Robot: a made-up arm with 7 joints. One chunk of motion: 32 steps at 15 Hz.
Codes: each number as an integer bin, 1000 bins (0 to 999) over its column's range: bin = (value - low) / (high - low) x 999, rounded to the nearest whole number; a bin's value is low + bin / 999 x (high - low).
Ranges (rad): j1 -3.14..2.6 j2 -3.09..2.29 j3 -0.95..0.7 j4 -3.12..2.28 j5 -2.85..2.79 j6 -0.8..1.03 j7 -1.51..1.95
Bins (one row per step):
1: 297 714 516 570 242 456 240
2: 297 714 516 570 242 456 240
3: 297 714 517 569 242 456 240
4: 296 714 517 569 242 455 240
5: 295 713 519 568 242 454 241
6: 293 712 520 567 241 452 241
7: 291 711 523 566 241 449 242
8: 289 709 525 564 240 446 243
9: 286 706 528 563 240 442 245
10: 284 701 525 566 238 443 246
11: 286 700 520 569 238 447 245
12: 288 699 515 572 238 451 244
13: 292 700 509 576 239 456 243
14: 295 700 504 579 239 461 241
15: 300 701 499 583 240 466 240
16: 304 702 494 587 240 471 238
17: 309 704 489 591 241 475 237
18: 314 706 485 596 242 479 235
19: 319 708 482 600 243 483 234
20: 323 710 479 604 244 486 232
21: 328 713 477 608 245 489 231
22: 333 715 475 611 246 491 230
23: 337 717 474 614 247 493 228
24: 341 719 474 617 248 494 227
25: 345 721 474 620 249 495 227
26: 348 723 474 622 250 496 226
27: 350 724 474 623 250 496 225
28: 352 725 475 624 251 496 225
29: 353 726 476 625 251 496 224
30: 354 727 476 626 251 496 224
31: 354 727 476 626 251 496 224
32: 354 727 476 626 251 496 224
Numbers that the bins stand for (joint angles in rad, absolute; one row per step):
1: -1.4335 0.7552 -0.0977 -0.0389 -1.4838 0.0353 -0.6788
2: -1.4335 0.7552 -0.0977 -0.0389 -1.4838 0.0353 -0.6788
3: -1.4335 0.7552 -0.0961 -0.0443 -1.4838 0.0353 -0.6788
4: -1.4393 0.7552 -0.0961 -0.0443 -1.4838 0.0335 -0.6788
5: -1.4450 0.7498 -0.0928 -0.0497 -1.4838 0.0317 -0.6753
6: -1.4565 0.7444 -0.0911 -0.0551 -1.4894 0.0280 -0.6753
7: -1.4680 0.7390 -0.0862 -0.0605 -1.4894 0.0225 -0.6718
8: -1.4795 0.7282 -0.0829 -0.0714 -1.4950 0.0170 -0.6684
9: -1.4967 0.7121 -0.0779 -0.0768 -1.4950 0.0097 -0.6615
10: -1.5082 0.6852 -0.0829 -0.0605 -1.5063 0.0115 -0.6580
11: -1.4967 0.6798 -0.0911 -0.0443 -1.5063 0.0188 -0.6615
12: -1.4852 0.6744 -0.0994 -0.0281 -1.5063 0.0262 -0.6649
13: -1.4622 0.6798 -0.1093 -0.0065 -1.5007 0.0353 -0.6684
14: -1.4450 0.6798 -0.1176 0.0097 -1.5007 0.0445 -0.6753
15: -1.4163 0.6852 -0.1258 0.0314 -1.4950 0.0536 -0.6788
16: -1.3933 0.6905 -0.1341 0.0530 -1.4950 0.0628 -0.6857
17: -1.3646 0.7013 -0.1423 0.0746 -1.4894 0.0701 -0.6892
18: -1.3358 0.7121 -0.1489 0.1016 -1.4838 0.0774 -0.6961
19: -1.3071 0.7229 -0.1539 0.1232 -1.4781 0.0848 -0.6995
20: -1.2841 0.7336 -0.1589 0.1449 -1.4725 0.0903 -0.7065
21: -1.2554 0.7498 -0.1622 0.1665 -1.4668 0.0958 -0.7099
22: -1.2267 0.7606 -0.1655 0.1827 -1.4612 0.0994 -0.7134
23: -1.2037 0.7713 -0.1671 0.1989 -1.4555 0.1031 -0.7203
24: -1.1807 0.7821 -0.1671 0.2151 -1.4499 0.1049 -0.7238
25: -1.1577 0.7929 -0.1671 0.2314 -1.4442 0.1068 -0.7238
26: -1.1405 0.8036 -0.1671 0.2422 -1.4386 0.1086 -0.7273
27: -1.1290 0.8090 -0.1671 0.2476 -1.4386 0.1086 -0.7307
28: -1.1175 0.8144 -0.1655 0.2530 -1.4329 0.1086 -0.7307
29: -1.1118 0.8198 -0.1638 0.2584 -1.4329 0.1086 -0.7342
30: -1.1060 0.8252 -0.1638 0.2638 -1.4329 0.1086 -0.7342
31: -1.1060 0.8252 -0.1638 0.2638 -1.4329 0.1086 -0.7342
32: -1.1060 0.8252 -0.1638 0.2638 -1.4329 0.1086 -0.7342

